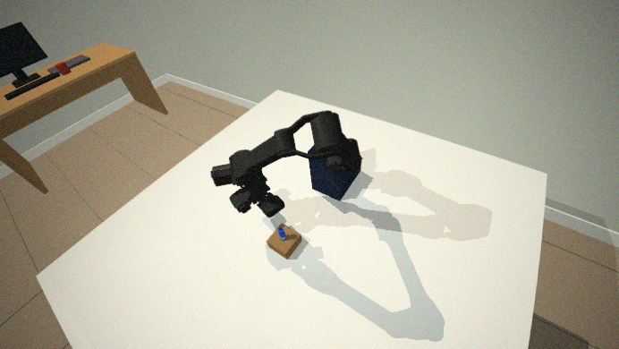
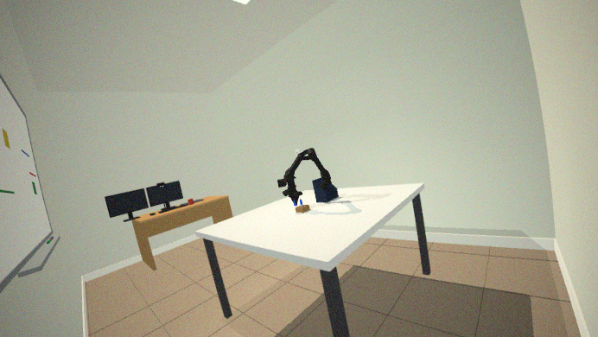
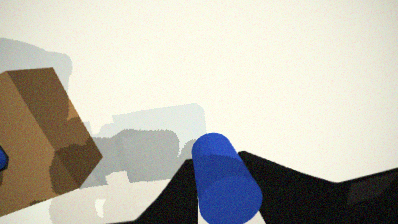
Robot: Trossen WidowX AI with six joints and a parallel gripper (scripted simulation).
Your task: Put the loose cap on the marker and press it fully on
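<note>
Right now my gripper tip is 60 mm short of the holder block, 120 mm to the right of it and 20 mm above it. From my gripper tip the other things lie so: blue marker cap: 10 mm above.
</note>
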